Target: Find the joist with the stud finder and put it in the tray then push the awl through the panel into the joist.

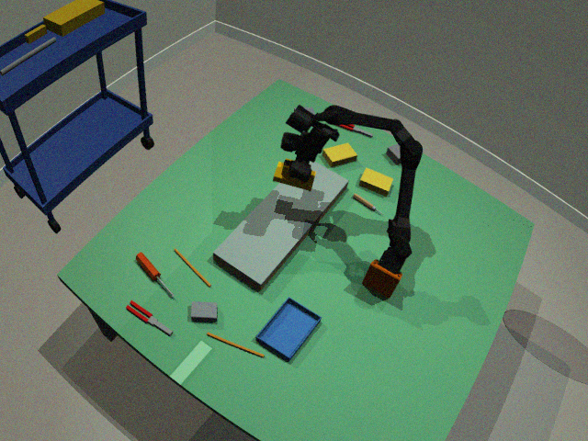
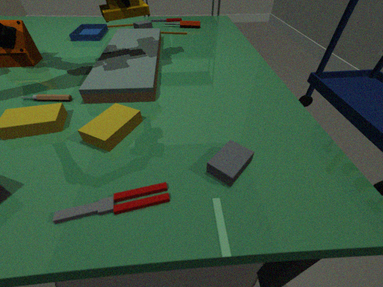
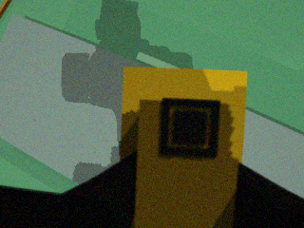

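Right now my gripper tip is 34 cm to the right of the blue tray, 29 cm past it and 16 cm above it. The rest, counted from my gripper tip: awl 21 cm to the right, 21 cm behind, 17 cm below; then yellow stud finder 2 cm above.
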